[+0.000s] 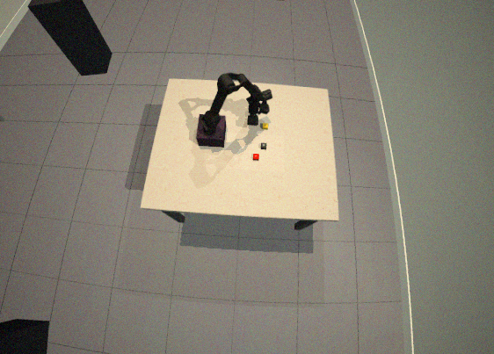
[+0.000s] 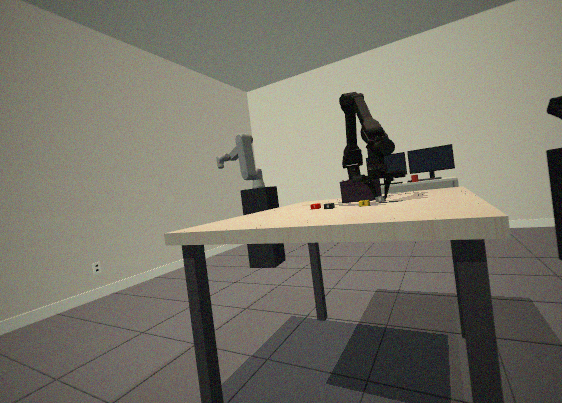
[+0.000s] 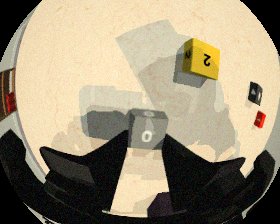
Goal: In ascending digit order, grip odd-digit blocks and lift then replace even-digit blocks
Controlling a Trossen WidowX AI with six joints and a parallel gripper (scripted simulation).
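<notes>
My gripper tip is now 260 mm to the left of the red block. Round my gripper tip: yellow block: 80 mm ahead, 50 mm to the right; then black block: 50 mm ahead, 190 mm to the right; then grey block: 10 mm ahead.
</notes>
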